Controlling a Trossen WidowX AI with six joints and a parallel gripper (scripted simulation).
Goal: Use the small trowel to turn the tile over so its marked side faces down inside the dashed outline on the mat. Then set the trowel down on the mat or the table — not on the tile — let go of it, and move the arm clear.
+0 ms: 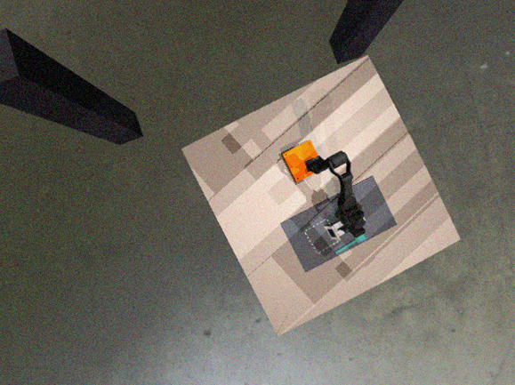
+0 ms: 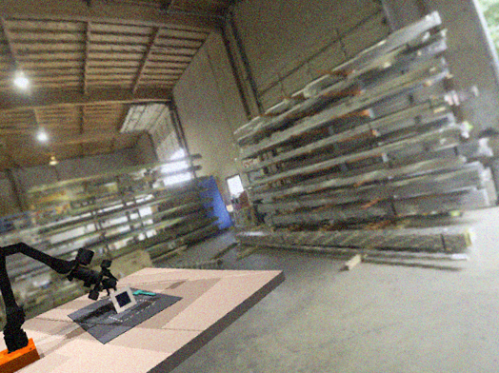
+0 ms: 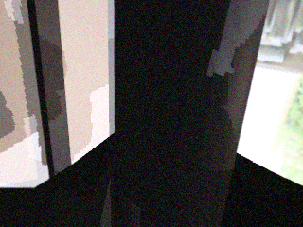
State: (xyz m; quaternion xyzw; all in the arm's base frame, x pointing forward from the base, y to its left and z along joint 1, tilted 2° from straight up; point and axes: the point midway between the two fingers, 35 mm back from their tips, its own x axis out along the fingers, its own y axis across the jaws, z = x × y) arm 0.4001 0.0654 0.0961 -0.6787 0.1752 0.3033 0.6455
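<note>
Now: gripper tip 1 cm past the white tile, 9 cm to the left of it and 5 cm above it. From my gripper tip the other things lie so: teal trowel (10 cm ahead, 2 cm to the left, 10 cm below).
</note>
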